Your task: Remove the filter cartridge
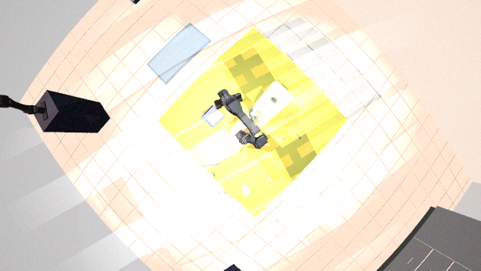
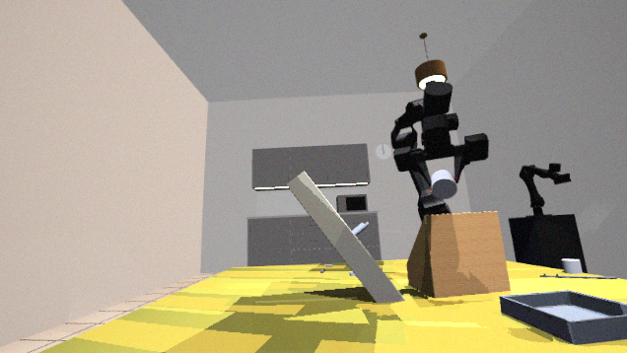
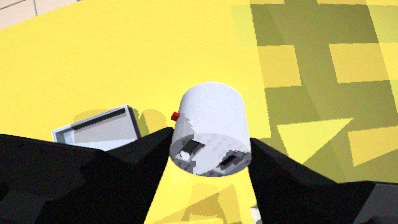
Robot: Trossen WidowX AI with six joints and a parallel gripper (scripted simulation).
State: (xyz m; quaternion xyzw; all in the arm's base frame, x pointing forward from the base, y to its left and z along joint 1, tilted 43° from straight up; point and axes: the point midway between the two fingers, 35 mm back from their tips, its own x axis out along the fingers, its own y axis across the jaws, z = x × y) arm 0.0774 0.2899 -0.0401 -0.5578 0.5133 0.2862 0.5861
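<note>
The tray lies 25 cm below my gripper tip, 18 cm behind it and 2 cm to the left of it. Round my gripper tip: grey service panel (23 cm to the right, 21 cm ahead, 9 cm below); round filter cartridge (right at my gripper tip).
</note>
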